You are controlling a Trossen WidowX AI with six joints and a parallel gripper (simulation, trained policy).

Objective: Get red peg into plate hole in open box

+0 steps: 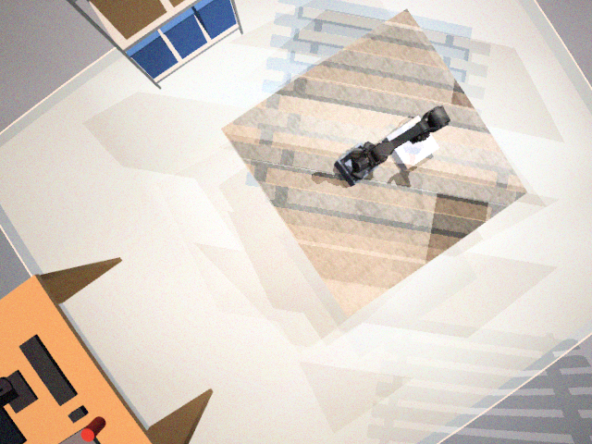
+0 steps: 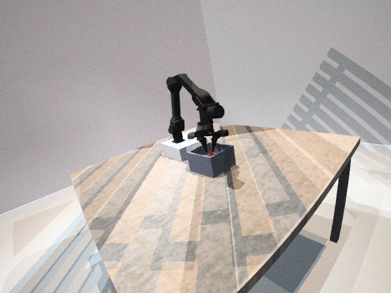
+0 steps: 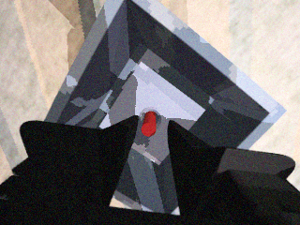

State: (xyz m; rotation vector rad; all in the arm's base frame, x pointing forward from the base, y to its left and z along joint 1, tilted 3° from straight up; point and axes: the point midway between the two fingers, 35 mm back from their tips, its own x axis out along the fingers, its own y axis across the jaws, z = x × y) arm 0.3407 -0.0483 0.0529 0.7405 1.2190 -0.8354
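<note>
My gripper tip is 4 cm above the red peg and 1 cm to the right of it. Round my gripper tip: pale plate 4 cm below; then grey box 5 cm below.
</note>
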